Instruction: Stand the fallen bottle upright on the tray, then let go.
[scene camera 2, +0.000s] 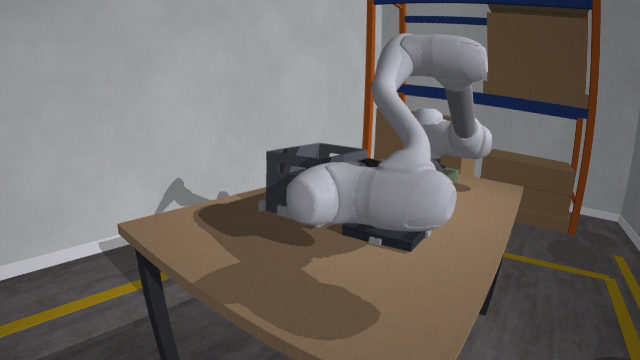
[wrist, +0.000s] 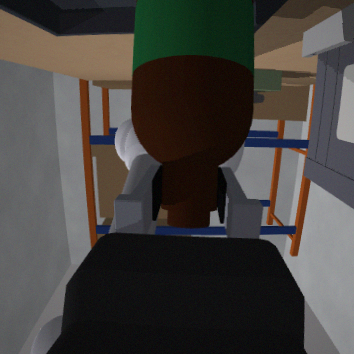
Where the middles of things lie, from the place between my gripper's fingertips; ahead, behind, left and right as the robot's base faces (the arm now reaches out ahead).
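Labels:
The brown bottle (wrist: 191, 109) is there, and my gripper is now 5 cm above it and 1 cm past it.

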